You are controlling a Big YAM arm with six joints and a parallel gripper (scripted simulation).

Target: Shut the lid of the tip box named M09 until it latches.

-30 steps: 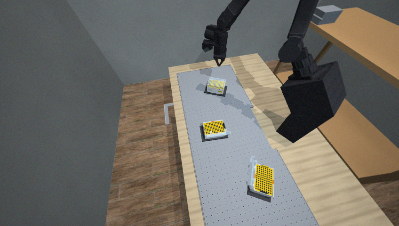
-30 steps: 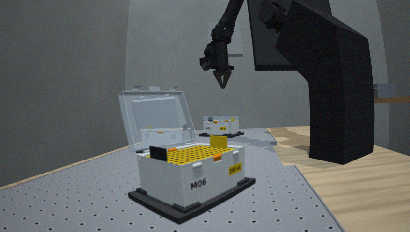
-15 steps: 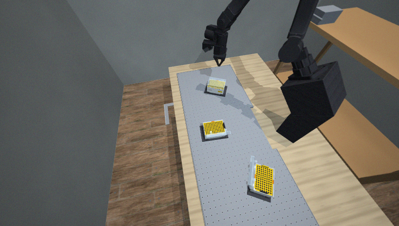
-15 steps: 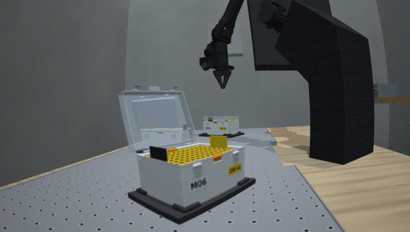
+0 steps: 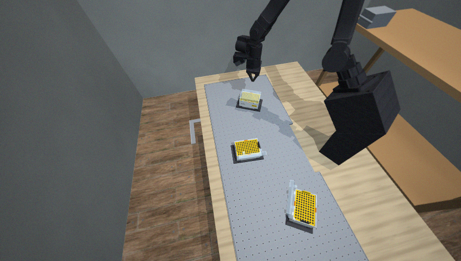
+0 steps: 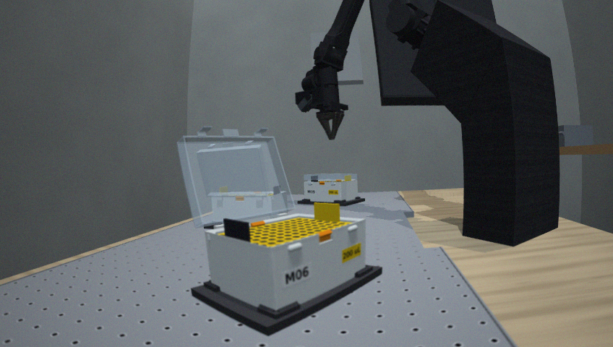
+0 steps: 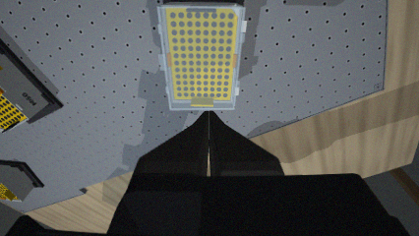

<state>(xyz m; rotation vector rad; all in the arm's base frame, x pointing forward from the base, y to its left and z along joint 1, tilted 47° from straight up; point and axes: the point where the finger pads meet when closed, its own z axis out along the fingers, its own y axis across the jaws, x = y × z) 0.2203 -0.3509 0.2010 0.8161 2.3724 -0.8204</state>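
The rack is 120 mm below my hand and 10 mm ahead of it.
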